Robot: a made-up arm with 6 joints.
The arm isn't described. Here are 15 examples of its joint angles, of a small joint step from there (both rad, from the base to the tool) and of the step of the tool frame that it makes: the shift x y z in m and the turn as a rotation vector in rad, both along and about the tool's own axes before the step.
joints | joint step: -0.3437 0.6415 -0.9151 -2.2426 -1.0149 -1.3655 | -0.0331 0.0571 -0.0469 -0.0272 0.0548 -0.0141
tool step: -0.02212 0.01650 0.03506 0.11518 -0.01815 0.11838
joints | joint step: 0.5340 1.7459 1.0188 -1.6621 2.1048 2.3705 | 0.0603 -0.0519 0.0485 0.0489 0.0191 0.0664
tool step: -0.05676 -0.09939 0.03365 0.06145 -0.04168 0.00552
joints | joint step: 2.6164 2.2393 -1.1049 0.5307 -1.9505 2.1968 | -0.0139 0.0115 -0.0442 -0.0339 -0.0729 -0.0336
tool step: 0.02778 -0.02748 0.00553 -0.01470 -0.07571 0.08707
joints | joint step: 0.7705 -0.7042 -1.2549 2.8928 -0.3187 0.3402 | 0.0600 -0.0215 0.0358 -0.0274 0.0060 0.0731
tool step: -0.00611 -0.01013 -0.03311 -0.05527 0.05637 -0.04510
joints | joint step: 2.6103 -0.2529 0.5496 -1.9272 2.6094 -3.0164 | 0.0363 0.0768 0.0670 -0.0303 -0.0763 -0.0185
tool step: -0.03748 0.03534 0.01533 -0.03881 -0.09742 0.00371
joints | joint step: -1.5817 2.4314 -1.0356 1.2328 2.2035 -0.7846 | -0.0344 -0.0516 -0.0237 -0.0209 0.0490 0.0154
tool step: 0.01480 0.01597 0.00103 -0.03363 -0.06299 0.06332
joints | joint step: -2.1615 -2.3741 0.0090 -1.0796 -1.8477 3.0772 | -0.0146 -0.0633 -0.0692 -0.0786 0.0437 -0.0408
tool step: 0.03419 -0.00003 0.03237 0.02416 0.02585 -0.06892
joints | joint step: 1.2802 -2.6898 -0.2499 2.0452 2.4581 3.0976 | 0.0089 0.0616 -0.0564 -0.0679 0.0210 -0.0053
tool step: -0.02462 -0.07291 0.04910 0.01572 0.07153 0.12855
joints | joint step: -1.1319 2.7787 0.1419 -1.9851 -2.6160 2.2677 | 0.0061 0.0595 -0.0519 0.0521 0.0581 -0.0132
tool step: -0.03917 0.07428 -0.04163 0.11293 0.02302 -0.11757
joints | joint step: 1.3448 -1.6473 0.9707 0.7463 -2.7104 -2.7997 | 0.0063 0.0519 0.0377 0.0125 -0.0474 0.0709
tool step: -0.00340 -0.00649 -0.04168 -0.06460 -0.06047 -0.01432
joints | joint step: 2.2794 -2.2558 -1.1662 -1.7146 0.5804 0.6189 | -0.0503 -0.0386 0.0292 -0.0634 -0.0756 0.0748
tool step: -0.00932 0.02843 0.00553 -0.02290 0.02108 0.08075
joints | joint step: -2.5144 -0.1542 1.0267 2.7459 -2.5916 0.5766 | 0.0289 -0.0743 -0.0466 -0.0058 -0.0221 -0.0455
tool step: 0.05536 -0.04095 0.01479 0.02798 0.01891 0.05214
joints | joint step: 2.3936 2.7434 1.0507 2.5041 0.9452 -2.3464 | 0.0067 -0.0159 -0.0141 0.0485 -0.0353 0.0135
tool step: -0.00294 0.00768 0.00182 -0.04688 0.00567 -0.05729
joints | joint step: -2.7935 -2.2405 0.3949 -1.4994 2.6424 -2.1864 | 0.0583 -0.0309 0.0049 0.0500 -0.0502 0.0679
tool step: 0.04897 -0.06178 0.00913 -0.03296 -0.01024 0.01212
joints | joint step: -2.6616 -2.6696 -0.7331 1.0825 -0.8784 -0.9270 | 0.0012 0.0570 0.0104 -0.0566 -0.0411 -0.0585
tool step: 0.03113 0.01874 0.00160 0.06282 0.09461 -0.01214
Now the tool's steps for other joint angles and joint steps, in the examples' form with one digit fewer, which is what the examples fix.
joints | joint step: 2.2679 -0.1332 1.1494 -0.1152 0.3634 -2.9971 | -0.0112 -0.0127 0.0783 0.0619 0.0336 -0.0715
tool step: 0.0242 0.0034 -0.0816 0.0057 0.1272 -0.0179
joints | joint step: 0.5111 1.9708 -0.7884 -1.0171 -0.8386 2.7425 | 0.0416 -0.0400 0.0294 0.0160 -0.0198 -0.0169
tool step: -0.0281 -0.0271 0.0049 -0.0337 0.0450 -0.0203
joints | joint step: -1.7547 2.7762 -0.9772 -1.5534 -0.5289 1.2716 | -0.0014 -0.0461 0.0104 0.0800 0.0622 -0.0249
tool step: -0.0135 0.0010 0.0186 -0.0730 -0.0302 -0.0577
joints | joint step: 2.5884 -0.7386 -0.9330 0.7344 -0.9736 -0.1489 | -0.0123 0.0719 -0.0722 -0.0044 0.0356 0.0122
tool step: 0.0656 0.0442 -0.0120 -0.0792 0.0868 0.0448
